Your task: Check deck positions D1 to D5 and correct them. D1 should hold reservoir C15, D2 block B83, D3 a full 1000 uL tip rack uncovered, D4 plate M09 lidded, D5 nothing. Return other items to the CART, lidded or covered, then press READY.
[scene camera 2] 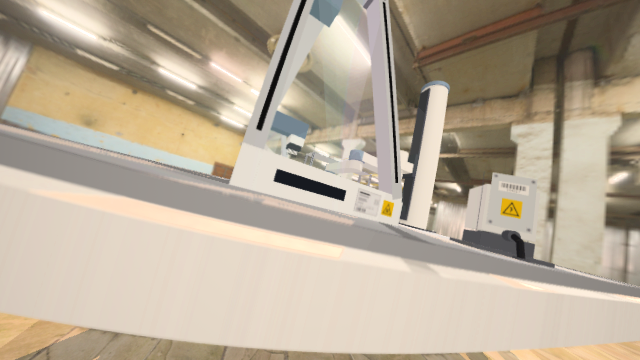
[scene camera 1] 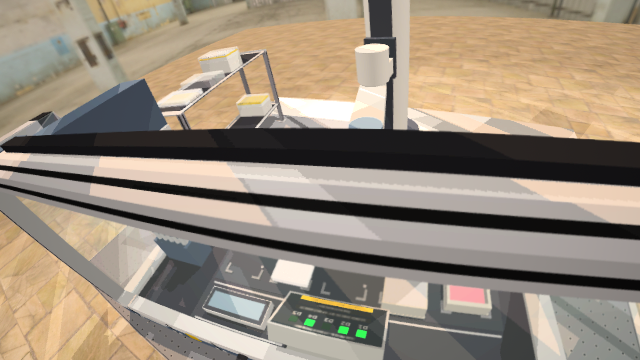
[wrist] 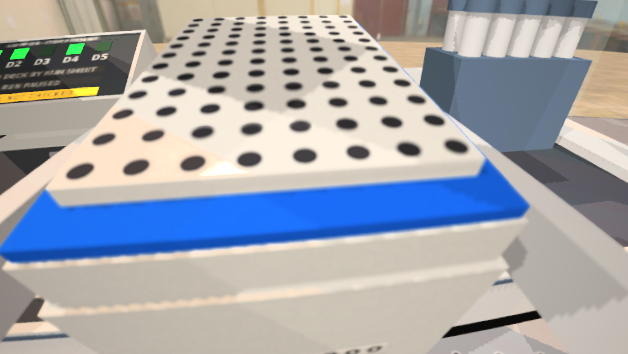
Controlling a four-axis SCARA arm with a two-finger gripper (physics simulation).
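Frame: origin at the arm's base, x back, y right, z up, level; metres.
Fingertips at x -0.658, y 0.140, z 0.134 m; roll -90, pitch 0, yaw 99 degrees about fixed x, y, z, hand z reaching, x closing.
Offsets run from my fingertips to a thing's top centre. "*": to the spot under its first point.
A tip rack @(dy +0.003, dx +0.004, dz +0.043 m) point(wrist: 260, 220) with a white holed top, dark holes and a blue band fills the wrist view, uncovered. My gripper point(wrist: 275, 141) is open, with its fingers along both sides of the rack; their tips are hidden, as is what lies under the rack. In scene camera 1, a pink-topped reservoir @(dy -0.491, dx +0.022, dz -0.036 m) point(scene camera 1: 467, 295) stands at D1, a pale block @(dy -0.375, dx -0.026, dz -0.019 m) point(scene camera 1: 405, 298) at D2, and a white plate point(scene camera 1: 292, 273) at D4. D3 and D5 show bare corner marks. The status panel point(scene camera 1: 328, 320) point(wrist: 65, 65) has D4 lit and D3, D5 dark; D1 and D2 are lit in scene camera 1.
The cart @(* dy +0.384, dx +0.621, dz +0.084 m) point(scene camera 1: 272, 82) holds yellow-banded boxes @(dy +0.415, dx +0.399, dz +0.299 m) point(scene camera 1: 220, 60) @(dy +0.442, dx +0.526, dz +0.049 m) point(scene camera 1: 253, 104) and pale flat items. A blue tube block point(scene camera 1: 185, 251) point(wrist: 505, 100) stands at one deck end. A device with a pale blue screen point(scene camera 1: 237, 306) sits beside the panel. A black-edged beam point(scene camera 1: 320, 150) hides the gripper in scene camera 1.
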